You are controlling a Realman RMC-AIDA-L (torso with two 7-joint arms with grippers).
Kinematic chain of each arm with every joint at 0, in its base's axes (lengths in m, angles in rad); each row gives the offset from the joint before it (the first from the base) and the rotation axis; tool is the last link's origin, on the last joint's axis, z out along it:
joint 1: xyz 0 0 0.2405 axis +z
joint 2: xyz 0 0 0 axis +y
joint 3: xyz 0 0 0.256 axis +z
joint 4: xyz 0 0 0 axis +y
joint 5: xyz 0 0 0.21 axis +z
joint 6: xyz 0 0 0 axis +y
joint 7: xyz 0 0 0.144 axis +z
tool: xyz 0 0 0
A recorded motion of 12 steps. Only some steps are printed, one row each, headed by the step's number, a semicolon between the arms.
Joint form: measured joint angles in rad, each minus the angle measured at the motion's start. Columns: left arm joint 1, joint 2, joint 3, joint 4, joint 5, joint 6, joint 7; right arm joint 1, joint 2, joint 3, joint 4, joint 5, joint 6, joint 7.
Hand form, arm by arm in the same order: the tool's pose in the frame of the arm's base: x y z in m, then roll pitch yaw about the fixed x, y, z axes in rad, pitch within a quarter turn. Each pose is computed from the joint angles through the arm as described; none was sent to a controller.
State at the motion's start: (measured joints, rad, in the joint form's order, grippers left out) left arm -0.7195 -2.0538 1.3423 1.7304 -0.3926 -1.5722 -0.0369; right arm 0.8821 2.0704 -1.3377 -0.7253 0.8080 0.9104 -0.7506
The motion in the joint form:
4: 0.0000 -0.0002 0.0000 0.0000 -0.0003 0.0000 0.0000; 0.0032 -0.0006 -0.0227 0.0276 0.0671 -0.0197 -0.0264
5: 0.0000 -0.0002 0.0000 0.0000 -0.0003 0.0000 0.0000; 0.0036 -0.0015 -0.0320 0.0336 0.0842 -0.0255 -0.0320
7: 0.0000 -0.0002 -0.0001 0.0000 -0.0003 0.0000 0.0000; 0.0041 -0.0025 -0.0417 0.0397 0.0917 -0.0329 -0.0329
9: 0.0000 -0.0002 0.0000 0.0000 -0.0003 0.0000 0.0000; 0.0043 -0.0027 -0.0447 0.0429 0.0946 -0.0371 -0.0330
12: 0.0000 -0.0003 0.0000 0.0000 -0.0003 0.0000 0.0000; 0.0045 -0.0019 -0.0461 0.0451 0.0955 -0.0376 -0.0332
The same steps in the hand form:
4: -0.0803 0.3826 0.0743 -2.4317 -0.2984 0.8430; 0.1608 0.4383 -0.0628 -2.6936 0.1420 -0.6419
5: -0.0803 0.3826 0.0743 -2.4317 -0.2984 0.8430; 0.1604 0.4378 -0.0644 -2.6996 0.1454 -0.6413
7: -0.0803 0.3826 0.0743 -2.4317 -0.2985 0.8431; 0.1610 0.4375 -0.0657 -2.6991 0.1442 -0.6410
9: -0.0803 0.3826 0.0743 -2.4317 -0.2984 0.8430; 0.1615 0.4375 -0.0661 -2.6983 0.1449 -0.6418
12: -0.0803 0.3826 0.0742 -2.4318 -0.2984 0.8431; 0.1617 0.4370 -0.0669 -2.6997 0.1436 -0.6430

